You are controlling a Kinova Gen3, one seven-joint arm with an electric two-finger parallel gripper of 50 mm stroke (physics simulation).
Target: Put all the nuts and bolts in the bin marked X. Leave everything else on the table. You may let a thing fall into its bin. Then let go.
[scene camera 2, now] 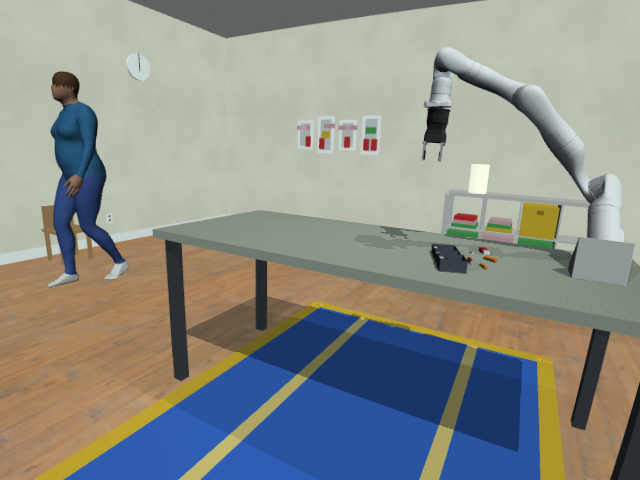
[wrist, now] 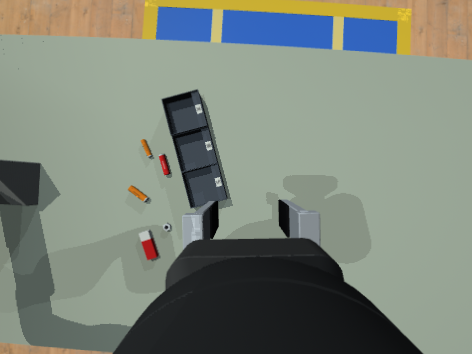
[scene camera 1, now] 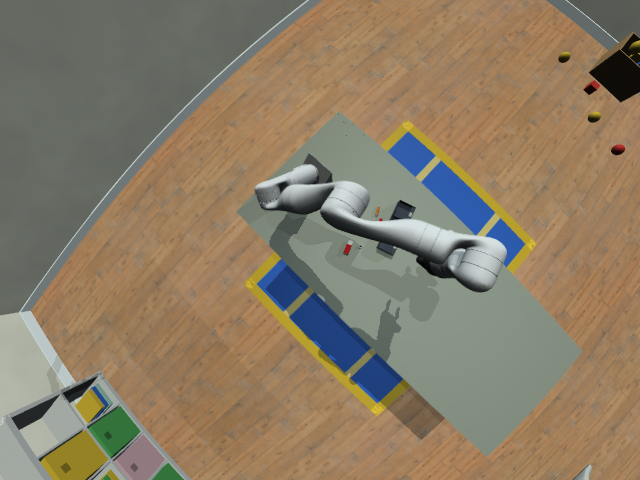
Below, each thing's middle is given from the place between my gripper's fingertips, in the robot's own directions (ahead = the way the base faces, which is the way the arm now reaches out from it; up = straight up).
Labels:
Now: hand 32 cm above the dark three-compartment bin tray (scene camera 2: 447, 257), 10 cm to the right of it and 10 cm past it.

